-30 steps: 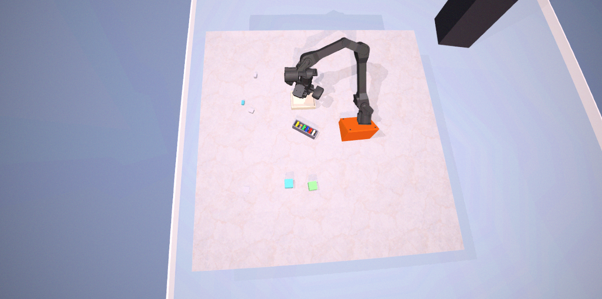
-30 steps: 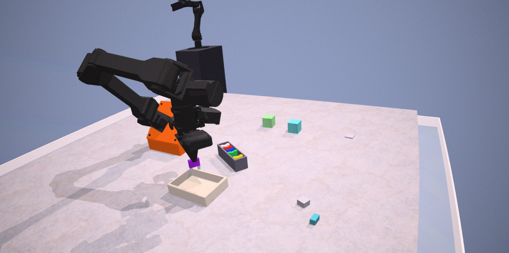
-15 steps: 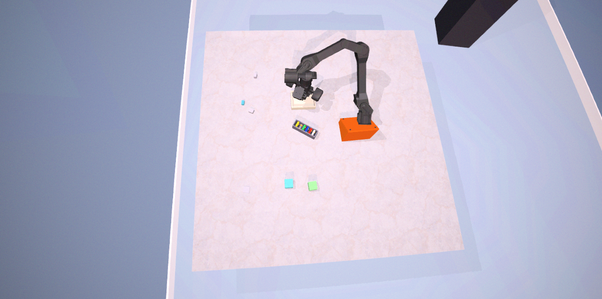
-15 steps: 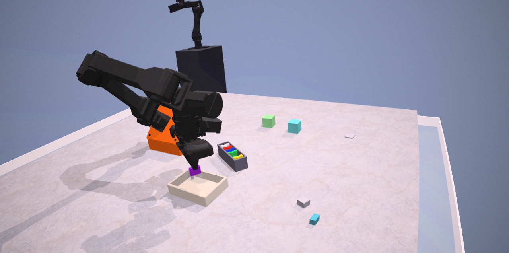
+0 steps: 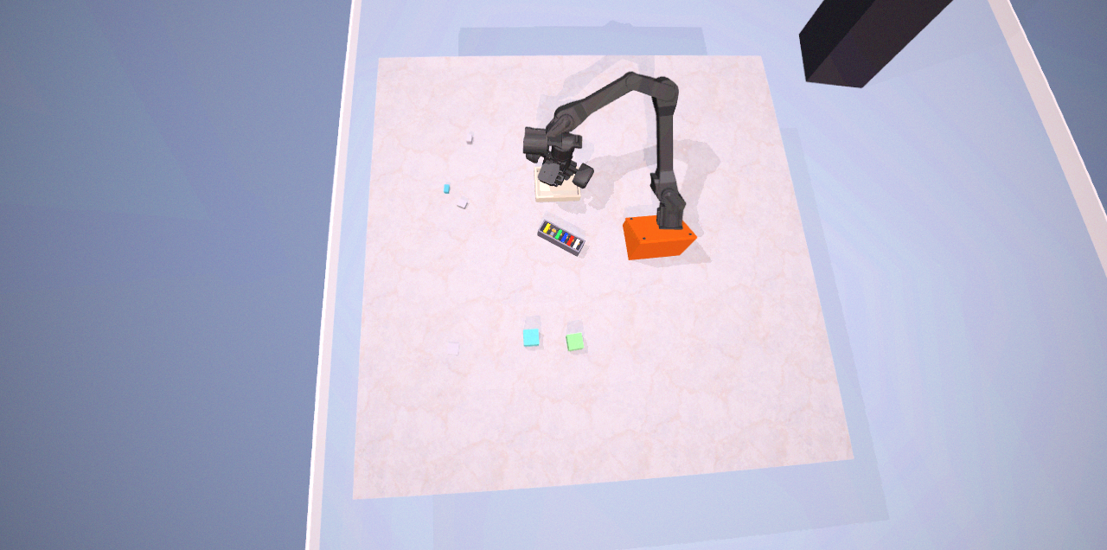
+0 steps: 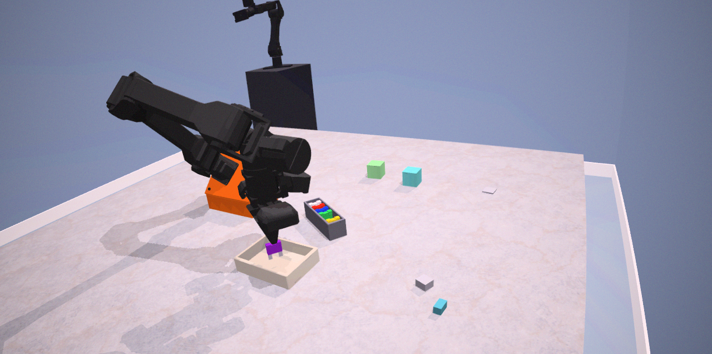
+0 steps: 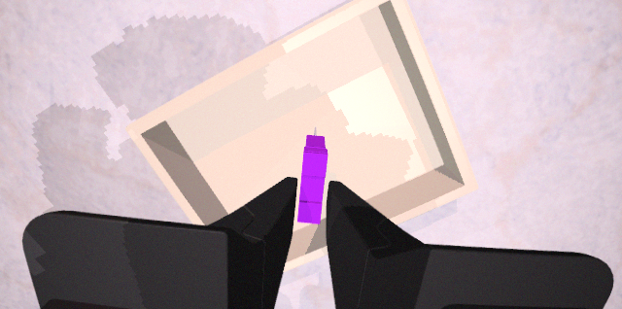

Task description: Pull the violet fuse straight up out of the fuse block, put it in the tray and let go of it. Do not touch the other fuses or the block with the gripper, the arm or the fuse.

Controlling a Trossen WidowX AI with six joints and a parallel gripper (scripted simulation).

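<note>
Right now my gripper tip is 2 cm above the violet fuse. From my gripper tip the other things lie so: beige tray (5 cm below); cyan cube (46 cm to the left, 4 cm below, 4 cm ahead); small cyan block (32 cm ahead, 5 cm below, 4 cm to the left).
</note>
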